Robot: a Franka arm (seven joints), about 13 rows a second.
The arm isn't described. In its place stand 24 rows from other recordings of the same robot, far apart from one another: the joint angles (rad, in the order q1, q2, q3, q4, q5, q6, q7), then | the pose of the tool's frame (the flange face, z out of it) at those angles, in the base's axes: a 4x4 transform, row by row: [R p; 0 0 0 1], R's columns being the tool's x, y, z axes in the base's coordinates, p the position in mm.
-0.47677 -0.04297 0.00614 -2.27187 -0.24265 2.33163 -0.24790 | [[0.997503 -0.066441 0.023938 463.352], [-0.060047 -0.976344 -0.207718 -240.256], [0.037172 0.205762 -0.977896 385.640], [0 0 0 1]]
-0.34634 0.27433 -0.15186 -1.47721 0.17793 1.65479 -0.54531 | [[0.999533 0.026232 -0.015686 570.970], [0.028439 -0.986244 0.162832 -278.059], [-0.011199 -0.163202 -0.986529 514.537], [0 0 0 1]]
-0.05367 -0.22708 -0.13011 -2.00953 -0.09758 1.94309 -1.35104 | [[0.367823 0.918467 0.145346 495.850], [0.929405 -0.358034 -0.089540 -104.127], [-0.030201 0.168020 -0.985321 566.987], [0 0 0 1]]
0.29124 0.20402 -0.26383 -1.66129 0.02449 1.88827 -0.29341 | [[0.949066 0.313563 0.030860 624.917], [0.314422 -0.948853 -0.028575 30.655], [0.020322 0.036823 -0.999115 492.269], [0 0 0 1]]
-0.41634 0.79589 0.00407 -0.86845 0.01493 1.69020 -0.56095 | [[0.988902 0.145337 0.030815 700.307], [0.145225 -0.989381 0.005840 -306.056], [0.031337 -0.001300 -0.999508 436.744], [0 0 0 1]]
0.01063 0.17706 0.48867 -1.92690 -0.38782 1.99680 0.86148 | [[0.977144 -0.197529 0.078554 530.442], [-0.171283 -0.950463 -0.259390 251.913], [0.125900 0.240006 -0.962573 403.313], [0 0 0 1]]
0.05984 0.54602 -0.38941 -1.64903 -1.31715 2.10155 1.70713 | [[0.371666 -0.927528 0.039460 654.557], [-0.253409 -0.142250 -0.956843 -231.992], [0.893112 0.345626 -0.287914 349.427], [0 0 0 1]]
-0.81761 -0.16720 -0.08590 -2.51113 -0.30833 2.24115 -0.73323 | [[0.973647 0.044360 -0.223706 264.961], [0.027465 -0.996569 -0.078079 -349.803], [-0.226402 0.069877 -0.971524 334.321], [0 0 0 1]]
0.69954 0.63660 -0.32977 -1.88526 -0.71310 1.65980 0.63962 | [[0.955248 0.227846 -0.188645 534.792], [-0.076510 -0.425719 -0.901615 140.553], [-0.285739 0.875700 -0.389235 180.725], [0 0 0 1]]
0.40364 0.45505 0.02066 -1.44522 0.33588 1.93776 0.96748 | [[0.778884 -0.622053 -0.079939 626.222], [-0.573463 -0.757985 0.310803 304.975], [-0.253929 -0.196237 -0.947107 434.649], [0 0 0 1]]
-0.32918 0.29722 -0.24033 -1.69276 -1.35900 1.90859 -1.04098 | [[0.244878 0.918800 -0.309582 524.689], [0.176282 -0.356174 -0.917641 -399.539], [-0.953393 0.170137 -0.249187 477.890], [0 0 0 1]]
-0.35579 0.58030 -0.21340 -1.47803 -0.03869 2.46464 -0.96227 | [[0.872968 0.397970 0.282039 642.287], [0.476483 -0.819454 -0.318525 -373.043], [0.104355 0.412449 -0.904984 388.924], [0 0 0 1]]
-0.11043 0.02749 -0.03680 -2.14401 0.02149 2.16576 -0.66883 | [[0.872990 0.487728 -0.003090 536.220], [0.487703 -0.872835 0.017427 -78.604], [0.005802 -0.016721 -0.999843 390.138], [0 0 0 1]]
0.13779 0.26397 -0.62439 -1.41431 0.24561 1.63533 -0.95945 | [[0.887540 0.458248 0.047769 585.500], [0.453998 -0.887517 0.078737 -227.882], [0.078477 -0.048195 -0.995750 573.406], [0 0 0 1]]
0.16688 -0.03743 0.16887 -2.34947 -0.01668 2.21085 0.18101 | [[0.982097 0.165839 -0.089343 459.355], [0.161682 -0.985474 -0.051960 159.682], [-0.096662 0.036584 -0.994645 337.847], [0 0 0 1]]
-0.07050 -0.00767 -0.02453 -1.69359 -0.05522 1.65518 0.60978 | [[0.765397 -0.642572 -0.035626 552.665], [-0.643531 -0.763675 -0.051661 -58.224], [0.005989 0.062467 -0.998029 577.961], [0 0 0 1]]
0.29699 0.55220 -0.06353 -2.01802 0.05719 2.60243 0.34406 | [[0.988336 -0.148499 0.033766 588.360], [-0.148726 -0.988869 0.004308 139.209], [0.032751 -0.009279 -0.999420 176.909], [0 0 0 1]]
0.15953 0.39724 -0.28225 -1.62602 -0.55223 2.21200 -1.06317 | [[0.348529 0.915974 0.198794 682.882], [0.821770 -0.196611 -0.534825 -77.193], [-0.450801 0.349765 -0.821245 425.740], [0 0 0 1]]
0.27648 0.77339 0.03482 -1.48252 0.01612 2.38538 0.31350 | [[0.993363 -0.020434 0.113189 696.711], [-0.028715 -0.996990 0.072018 219.424], [0.111377 -0.074790 -0.990960 227.899], [0 0 0 1]]
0.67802 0.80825 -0.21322 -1.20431 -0.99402 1.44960 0.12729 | [[0.900669 0.404058 0.159791 660.962], [0.266600 -0.223504 -0.937534 272.543], [-0.343104 0.887008 -0.309024 335.848], [0 0 0 1]]
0.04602 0.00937 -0.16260 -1.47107 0.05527 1.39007 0.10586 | [[0.972994 -0.215197 -0.083502 535.555], [-0.210367 -0.975592 0.062973 -55.496], [-0.095016 -0.043706 -0.994516 650.761], [0 0 0 1]]
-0.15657 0.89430 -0.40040 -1.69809 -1.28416 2.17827 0.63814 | [[0.953519 0.146928 -0.263086 541.483], [-0.190816 -0.381310 -0.904540 -357.778], [-0.233219 0.912697 -0.335550 111.034], [0 0 0 1]]
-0.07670 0.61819 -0.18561 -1.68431 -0.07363 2.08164 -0.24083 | [[0.968567 0.056774 -0.242185 634.218], [0.029110 -0.992786 -0.116315 -162.691], [-0.247042 0.105609 -0.963233 230.272], [0 0 0 1]]
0.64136 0.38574 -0.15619 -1.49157 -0.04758 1.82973 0.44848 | [[0.998175 0.059213 0.011886 586.529], [0.060175 -0.991863 -0.112193 321.126], [0.005146 0.112703 -0.993615 449.420], [0 0 0 1]]
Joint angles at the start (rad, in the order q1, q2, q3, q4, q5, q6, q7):
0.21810 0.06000 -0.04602 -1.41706 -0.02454 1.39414 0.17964
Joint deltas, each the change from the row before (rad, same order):
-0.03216 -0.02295 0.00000 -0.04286 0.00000 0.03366 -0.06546
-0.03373 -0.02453 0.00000 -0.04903 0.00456 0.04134 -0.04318
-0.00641 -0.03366 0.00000 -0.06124 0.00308 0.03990 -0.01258
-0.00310 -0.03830 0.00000 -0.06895 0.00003 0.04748 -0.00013
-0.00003 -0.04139 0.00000 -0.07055 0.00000 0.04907 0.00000
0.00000 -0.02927 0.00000 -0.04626 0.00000 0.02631 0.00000
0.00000 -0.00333 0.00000 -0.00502 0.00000 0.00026 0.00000
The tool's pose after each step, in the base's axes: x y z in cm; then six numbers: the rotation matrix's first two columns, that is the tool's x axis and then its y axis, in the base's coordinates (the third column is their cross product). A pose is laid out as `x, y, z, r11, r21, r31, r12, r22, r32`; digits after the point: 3 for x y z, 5 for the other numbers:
54.634, 7.456, 64.356, 0.99761, 0.02189, -0.06560, 0.02415, -0.99913, 0.03387
54.533, 5.599, 63.785, 0.99817, 0.03301, -0.05068, 0.03427, -0.99912, 0.02419
53.910, 5.178, 63.107, 0.99843, 0.04029, -0.03902, 0.04102, -0.99899, 0.01823
53.157, 4.896, 62.339, 0.99902, 0.03827, -0.02238, 0.03862, -0.99913, 0.01547
52.265, 4.772, 61.619, 0.99923, 0.03919, -0.00266, 0.03922, -0.99915, 0.01240
51.534, 4.677, 61.174, 0.99919, 0.03973, 0.00653, 0.03966, -0.99916, 0.01051
51.422, 4.664, 61.109, 0.99920, 0.03977, 0.00509, 0.03971, -0.99916, 0.01044

